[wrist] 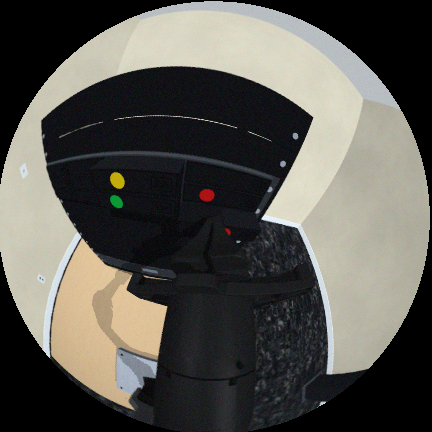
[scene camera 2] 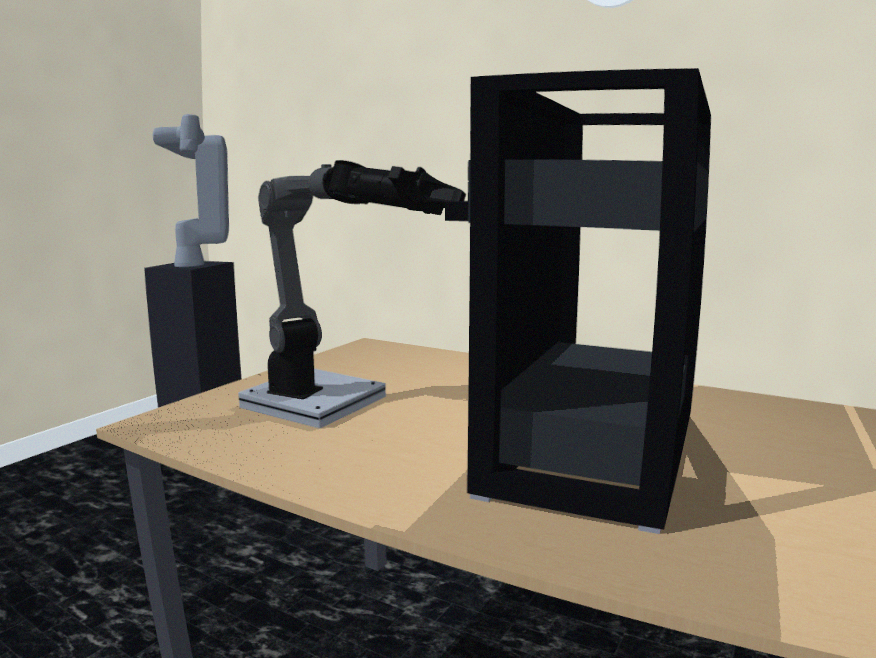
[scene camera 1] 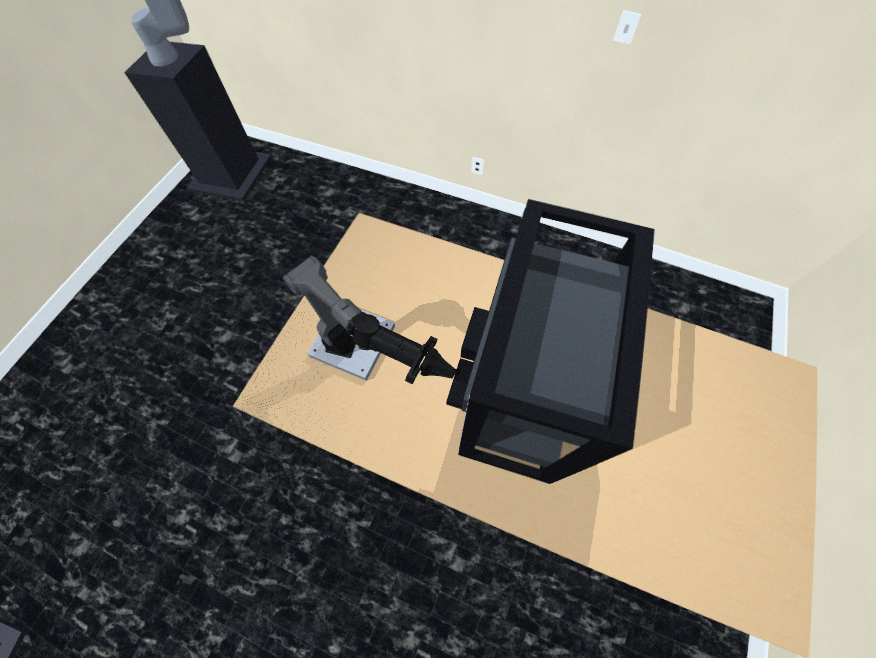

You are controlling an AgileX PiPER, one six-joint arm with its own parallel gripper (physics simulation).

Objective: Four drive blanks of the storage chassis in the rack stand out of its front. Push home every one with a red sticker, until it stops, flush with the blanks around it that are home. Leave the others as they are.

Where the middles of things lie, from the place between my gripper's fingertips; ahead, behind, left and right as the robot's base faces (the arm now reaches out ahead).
Labels:
I see my gripper 100 mm to the right of the yellow-stickered blank (scene camera 1: pixel 474 333), 70 mm short of it and 40 mm below it.

